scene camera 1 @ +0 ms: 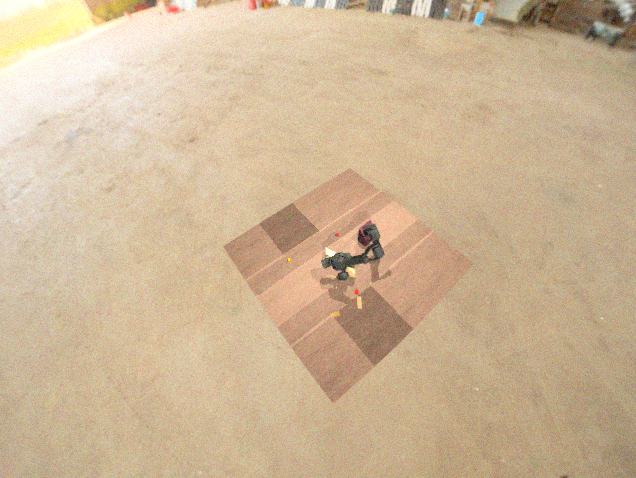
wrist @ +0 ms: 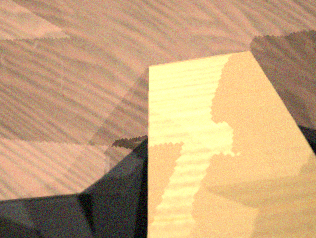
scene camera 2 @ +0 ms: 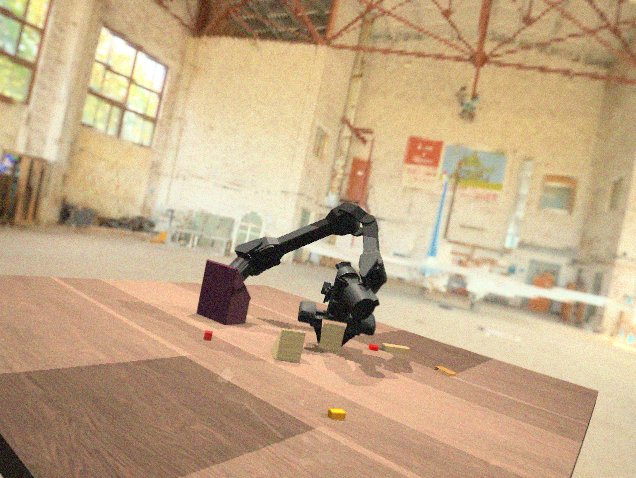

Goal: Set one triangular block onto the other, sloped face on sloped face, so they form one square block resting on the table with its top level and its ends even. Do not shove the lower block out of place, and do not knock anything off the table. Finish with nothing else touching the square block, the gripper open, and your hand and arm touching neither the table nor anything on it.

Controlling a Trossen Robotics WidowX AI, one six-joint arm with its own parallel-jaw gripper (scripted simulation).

Labels:
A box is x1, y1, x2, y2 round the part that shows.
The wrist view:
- my gripper: [0, 125, 315, 237]
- triangular block: [148, 51, 315, 237]

